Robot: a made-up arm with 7 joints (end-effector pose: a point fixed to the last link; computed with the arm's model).
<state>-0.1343 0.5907 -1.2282 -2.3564 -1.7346 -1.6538 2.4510</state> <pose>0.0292 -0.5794 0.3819 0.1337 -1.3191 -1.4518</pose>
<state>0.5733 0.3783 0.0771 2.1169 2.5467 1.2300 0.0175</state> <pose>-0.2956 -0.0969 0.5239 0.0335 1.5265 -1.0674</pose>
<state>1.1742 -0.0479 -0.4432 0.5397 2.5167 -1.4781 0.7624</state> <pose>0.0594 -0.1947 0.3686 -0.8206 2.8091 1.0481</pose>
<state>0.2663 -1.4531 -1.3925 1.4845 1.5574 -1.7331 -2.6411</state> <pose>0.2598 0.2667 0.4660 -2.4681 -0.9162 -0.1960</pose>
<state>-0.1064 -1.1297 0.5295 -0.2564 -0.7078 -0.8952 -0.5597</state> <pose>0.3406 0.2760 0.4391 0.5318 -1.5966 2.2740</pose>
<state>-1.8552 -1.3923 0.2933 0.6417 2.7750 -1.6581 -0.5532</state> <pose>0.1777 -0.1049 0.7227 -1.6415 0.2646 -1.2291</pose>
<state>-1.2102 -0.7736 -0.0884 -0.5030 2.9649 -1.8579 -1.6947</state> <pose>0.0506 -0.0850 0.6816 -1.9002 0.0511 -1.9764</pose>
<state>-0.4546 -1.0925 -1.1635 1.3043 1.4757 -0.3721 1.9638</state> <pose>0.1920 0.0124 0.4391 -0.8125 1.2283 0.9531</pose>
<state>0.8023 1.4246 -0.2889 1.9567 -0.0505 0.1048 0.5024</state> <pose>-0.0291 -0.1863 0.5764 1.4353 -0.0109 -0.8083</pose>
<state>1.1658 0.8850 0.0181 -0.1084 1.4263 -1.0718 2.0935</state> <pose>0.0278 0.1734 0.4505 1.8795 0.1282 0.2841</pose>
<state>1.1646 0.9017 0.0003 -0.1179 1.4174 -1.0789 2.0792</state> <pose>0.0307 0.1738 0.4580 1.8955 0.1255 0.2741</pose>
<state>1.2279 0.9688 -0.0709 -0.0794 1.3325 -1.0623 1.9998</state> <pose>0.0434 0.1681 0.4595 1.8507 0.1056 0.2321</pose>
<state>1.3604 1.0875 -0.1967 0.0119 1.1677 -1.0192 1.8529</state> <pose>0.0639 0.1567 0.4521 1.7325 0.0822 0.1560</pose>
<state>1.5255 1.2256 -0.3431 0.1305 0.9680 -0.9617 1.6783</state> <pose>0.0821 0.1433 0.4396 1.5748 0.0779 0.0590</pose>
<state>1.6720 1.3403 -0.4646 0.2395 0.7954 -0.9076 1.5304</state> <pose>0.0912 0.1326 0.4299 1.4338 0.0888 -0.0381</pose>
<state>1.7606 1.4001 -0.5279 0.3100 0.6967 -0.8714 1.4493</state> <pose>0.0921 0.1268 0.4248 1.3468 0.0999 -0.1012</pose>
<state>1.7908 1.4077 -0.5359 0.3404 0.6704 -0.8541 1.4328</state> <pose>0.0879 0.1235 0.4215 1.3117 0.1091 -0.1174</pose>
